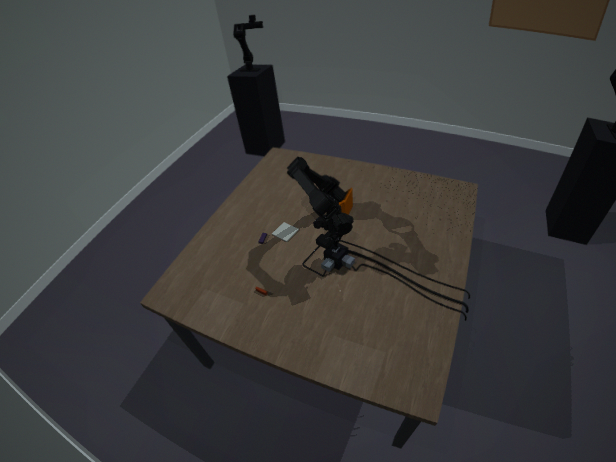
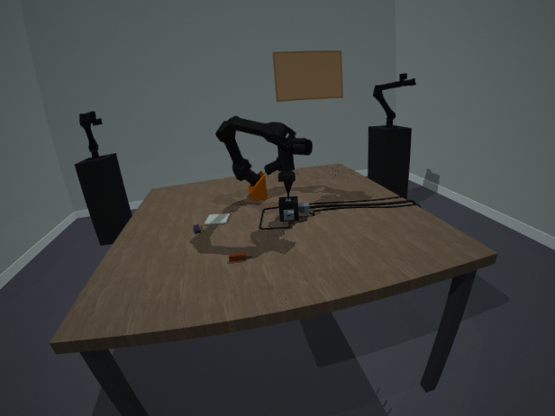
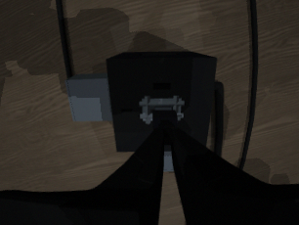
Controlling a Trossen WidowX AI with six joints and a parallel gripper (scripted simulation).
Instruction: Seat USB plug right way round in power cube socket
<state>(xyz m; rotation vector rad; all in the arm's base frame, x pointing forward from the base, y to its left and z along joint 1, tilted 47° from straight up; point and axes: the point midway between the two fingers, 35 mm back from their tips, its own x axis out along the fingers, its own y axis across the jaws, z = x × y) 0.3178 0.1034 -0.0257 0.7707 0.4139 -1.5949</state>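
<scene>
Right now my gripper tip is 20 mm above the USB plug. The rest, counted from my gripper tip: USB socket 40 mm below; then red piece 270 mm ahead, 240 mm to the right, 100 mm below; then white pad 90 mm behind, 300 mm to the right, 110 mm below.
</scene>
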